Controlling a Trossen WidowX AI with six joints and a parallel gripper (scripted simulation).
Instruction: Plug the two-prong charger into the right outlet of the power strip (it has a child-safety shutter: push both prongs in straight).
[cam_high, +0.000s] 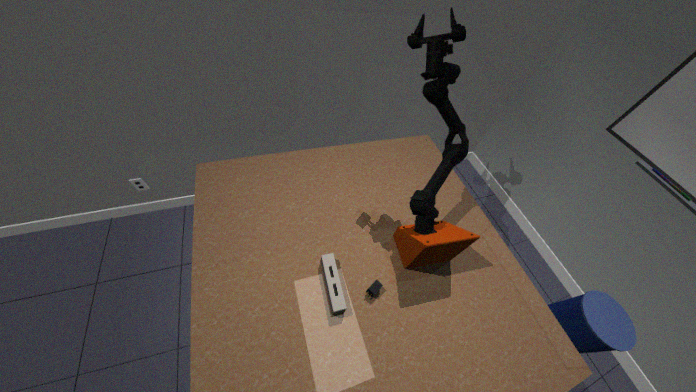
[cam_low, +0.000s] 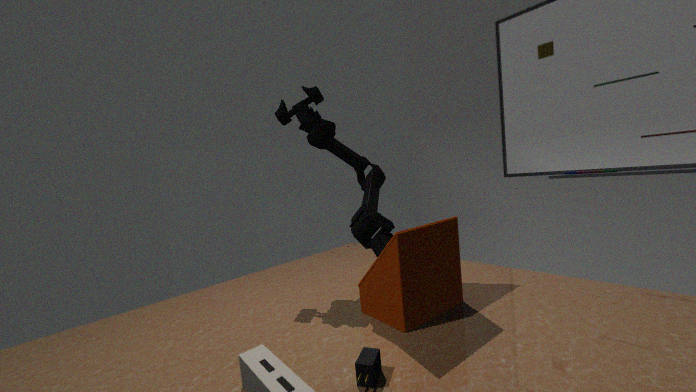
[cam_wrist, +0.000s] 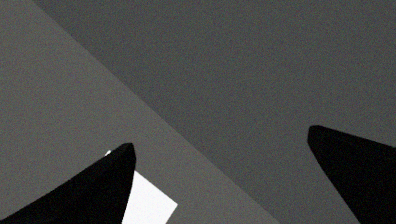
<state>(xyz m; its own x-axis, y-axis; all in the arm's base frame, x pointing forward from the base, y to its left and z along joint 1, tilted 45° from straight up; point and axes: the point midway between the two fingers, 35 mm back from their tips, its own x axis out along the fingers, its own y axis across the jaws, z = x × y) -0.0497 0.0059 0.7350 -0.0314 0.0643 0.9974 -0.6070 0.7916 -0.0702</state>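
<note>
Now: gripper tip 66 cm to the right of the black two-prong charger, 66 cm above it and 35 cm short of it.
</note>
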